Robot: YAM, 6 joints.
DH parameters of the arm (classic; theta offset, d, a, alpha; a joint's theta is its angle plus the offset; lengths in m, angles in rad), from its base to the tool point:
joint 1: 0 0.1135 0.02 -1.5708
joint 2: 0 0 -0.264 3.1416
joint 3: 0.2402 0 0.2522 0
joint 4: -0.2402 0 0.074 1.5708
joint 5: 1.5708 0 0 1.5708
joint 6: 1.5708 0.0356 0 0
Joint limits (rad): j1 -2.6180..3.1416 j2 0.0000..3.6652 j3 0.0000..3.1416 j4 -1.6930..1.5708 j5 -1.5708..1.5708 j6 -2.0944..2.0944
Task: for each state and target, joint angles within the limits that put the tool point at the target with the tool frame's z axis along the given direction. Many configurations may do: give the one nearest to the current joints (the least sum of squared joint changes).
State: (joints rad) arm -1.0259 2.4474 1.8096 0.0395 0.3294 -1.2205
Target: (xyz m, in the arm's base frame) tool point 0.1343 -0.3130 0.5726 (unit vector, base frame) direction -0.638 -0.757 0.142
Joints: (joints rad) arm -1.0688 1.7566 2.2412 -0.1057 1.1769 -1.2205
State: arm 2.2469 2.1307 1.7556 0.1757 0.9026 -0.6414
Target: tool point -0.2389 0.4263 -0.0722 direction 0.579 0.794 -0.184
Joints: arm 2.1486 2.8789 1.6316 0.7619 1.1652 -0.6414
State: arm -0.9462 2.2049 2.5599 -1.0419 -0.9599 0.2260
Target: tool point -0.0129 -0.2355 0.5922 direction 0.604 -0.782 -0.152
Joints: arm -1.7350 1.7172 2.7259 -1.2309 -0.8095 0.2260
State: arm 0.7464 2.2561 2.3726 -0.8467 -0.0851 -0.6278
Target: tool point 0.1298 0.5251 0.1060 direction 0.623 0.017 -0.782
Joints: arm 1.3684 2.8164 2.6112 -1.1861 0.6521 -0.6278
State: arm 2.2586 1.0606 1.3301 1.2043 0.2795 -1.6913
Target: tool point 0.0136 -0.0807 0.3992 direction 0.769 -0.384 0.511
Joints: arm 1.3681 0.1789 0.5887 1.5696 0.9802 -1.6913
